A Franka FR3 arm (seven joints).
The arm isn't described. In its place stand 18 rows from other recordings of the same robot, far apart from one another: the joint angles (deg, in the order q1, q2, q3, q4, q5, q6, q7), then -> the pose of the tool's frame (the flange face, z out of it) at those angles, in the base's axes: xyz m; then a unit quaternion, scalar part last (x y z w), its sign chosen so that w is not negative.
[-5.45 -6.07 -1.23 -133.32 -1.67 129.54 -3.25] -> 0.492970, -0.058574, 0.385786, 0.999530, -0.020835, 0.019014, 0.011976
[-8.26 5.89 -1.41 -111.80 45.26 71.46 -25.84] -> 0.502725, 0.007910, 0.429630, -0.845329, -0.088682, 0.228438, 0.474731
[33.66 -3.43 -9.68 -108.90 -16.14 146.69 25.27] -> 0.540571, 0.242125, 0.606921, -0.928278, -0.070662, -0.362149, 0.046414
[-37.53 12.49 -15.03 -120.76 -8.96 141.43 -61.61] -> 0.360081, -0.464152, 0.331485, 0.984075, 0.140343, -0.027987, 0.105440
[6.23 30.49 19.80 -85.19 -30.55 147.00 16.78] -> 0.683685, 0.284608, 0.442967, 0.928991, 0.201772, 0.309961, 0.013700
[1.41 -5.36 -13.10 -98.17 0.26 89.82 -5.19] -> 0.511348, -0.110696, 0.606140, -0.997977, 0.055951, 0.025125, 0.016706
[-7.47 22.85 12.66 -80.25 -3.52 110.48 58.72] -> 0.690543, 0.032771, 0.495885, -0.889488, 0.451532, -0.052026, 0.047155
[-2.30 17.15 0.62 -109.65 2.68 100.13 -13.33] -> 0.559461, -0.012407, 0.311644, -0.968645, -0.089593, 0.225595, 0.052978
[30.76 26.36 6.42 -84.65 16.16 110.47 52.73] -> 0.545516, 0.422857, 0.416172, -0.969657, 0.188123, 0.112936, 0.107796
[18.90 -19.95 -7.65 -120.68 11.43 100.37 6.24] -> 0.439821, 0.098632, 0.561224, -0.992282, -0.029066, 0.023687, 0.118201
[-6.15 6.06 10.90 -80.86 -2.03 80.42 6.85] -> 0.568095, 0.036465, 0.626274, 0.998210, -0.020227, -0.054705, 0.013206
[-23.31 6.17 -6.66 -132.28 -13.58 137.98 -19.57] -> 0.449434, -0.260958, 0.298439, 0.996370, -0.001875, -0.039460, 0.075407
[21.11 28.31 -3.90 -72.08 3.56 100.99 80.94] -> 0.667753, 0.223473, 0.478497, -0.848349, 0.529209, 0.007131, 0.013793
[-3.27 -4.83 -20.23 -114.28 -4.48 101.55 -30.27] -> 0.471269, -0.216489, 0.483977, -0.994659, -0.071009, 0.074014, 0.011555
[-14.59 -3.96 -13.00 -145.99 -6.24 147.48 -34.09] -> 0.408332, -0.210537, 0.302982, 0.993512, 0.100863, 0.028201, 0.044334
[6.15 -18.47 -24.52 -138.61 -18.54 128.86 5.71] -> 0.431342, -0.157045, 0.431687, 0.989380, -0.110294, 0.060561, 0.072770
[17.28 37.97 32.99 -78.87 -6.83 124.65 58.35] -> 0.546121, 0.497427, 0.393939, -0.980505, 0.110738, 0.021148, 0.160932
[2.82 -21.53 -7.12 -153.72 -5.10 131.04 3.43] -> 0.385597, -0.028514, 0.350656, 0.999333, -0.033302, -0.010700, 0.010454
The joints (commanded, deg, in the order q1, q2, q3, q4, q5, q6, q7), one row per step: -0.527 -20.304 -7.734 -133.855 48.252 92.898 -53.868; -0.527 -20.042 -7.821 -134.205 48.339 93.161 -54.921; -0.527 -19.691 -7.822 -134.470 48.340 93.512 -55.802; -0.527 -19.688 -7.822 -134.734 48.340 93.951 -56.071; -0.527 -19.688 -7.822 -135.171 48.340 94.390 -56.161; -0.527 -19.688 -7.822 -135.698 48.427 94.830 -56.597; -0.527 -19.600 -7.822 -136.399 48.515 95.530 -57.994; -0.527 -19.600 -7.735 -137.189 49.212 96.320 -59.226; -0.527 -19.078 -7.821 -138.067 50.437 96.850 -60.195; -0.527 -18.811 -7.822 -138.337 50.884 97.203 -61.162; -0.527 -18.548 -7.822 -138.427 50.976 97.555 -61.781; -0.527 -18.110 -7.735 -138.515 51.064 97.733 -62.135; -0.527 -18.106 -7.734 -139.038 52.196 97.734 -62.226; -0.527 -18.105 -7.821 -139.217 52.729 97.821 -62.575; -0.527 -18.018 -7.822 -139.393 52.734 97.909 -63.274; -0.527 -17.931 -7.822 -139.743 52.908 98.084 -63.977
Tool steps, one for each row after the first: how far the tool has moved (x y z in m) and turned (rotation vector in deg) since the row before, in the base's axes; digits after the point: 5 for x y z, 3 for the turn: 0.00017 -0.00071 -0.00443 0.178 -0.394 0.336; 0.00070 -0.00033 -0.00452 0.004 -0.294 0.284; -0.00002 -0.00045 -0.00196 -0.109 -0.206 -0.138; -0.00061 -0.00032 -0.00327 -0.108 0.105 -0.236; -0.00087 -0.00016 -0.00385 0.017 -0.090 -0.063; -0.00084 -0.00042 -0.00576 0.031 -0.745 0.336; -0.00083 0.00075 -0.00507 0.480 -0.725 -0.022; -0.00024 0.00039 -0.00892 1.080 0.191 -0.430; 0.00048 0.00005 -0.00342 0.353 -0.490 0.099; 0.00085 -0.00042 -0.00245 -0.015 -0.352 0.066; 0.00082 0.00050 -0.00374 0.012 0.132 0.120; -0.00114 0.00144 -0.00264 1.045 0.337 -0.506; -0.00010 -0.00018 -0.00072 0.492 -0.208 -0.219; -0.00039 0.00000 -0.00194 0.043 -0.366 0.326; -0.00081 0.00016 -0.00304 0.167 -0.258 0.186
